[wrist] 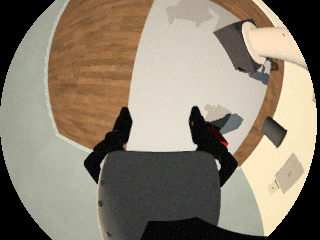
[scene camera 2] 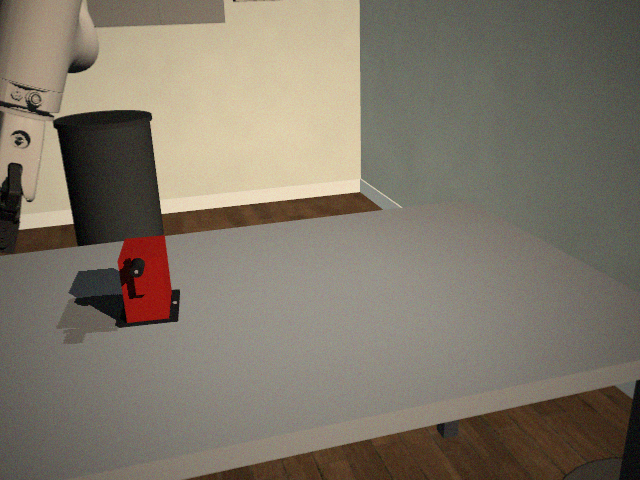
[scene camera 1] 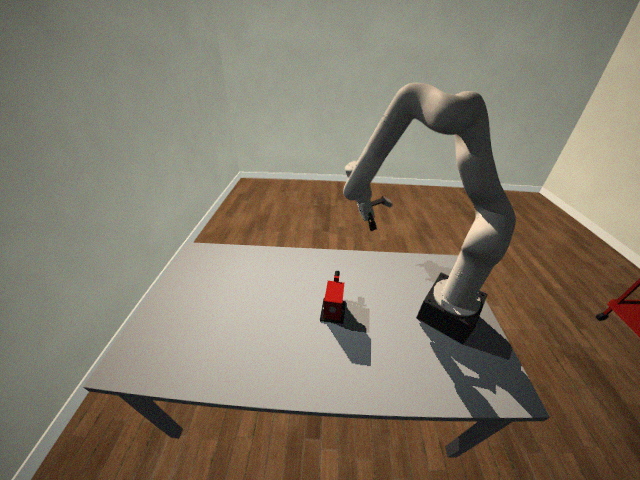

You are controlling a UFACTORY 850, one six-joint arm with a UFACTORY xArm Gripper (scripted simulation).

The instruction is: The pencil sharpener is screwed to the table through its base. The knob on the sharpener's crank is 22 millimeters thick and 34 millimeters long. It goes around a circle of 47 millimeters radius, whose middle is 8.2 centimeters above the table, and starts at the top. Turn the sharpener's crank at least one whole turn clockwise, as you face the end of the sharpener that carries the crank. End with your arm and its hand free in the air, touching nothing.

In view: my gripper [wrist: 160, 113] and a red pencil sharpener [scene camera 2: 161, 305].
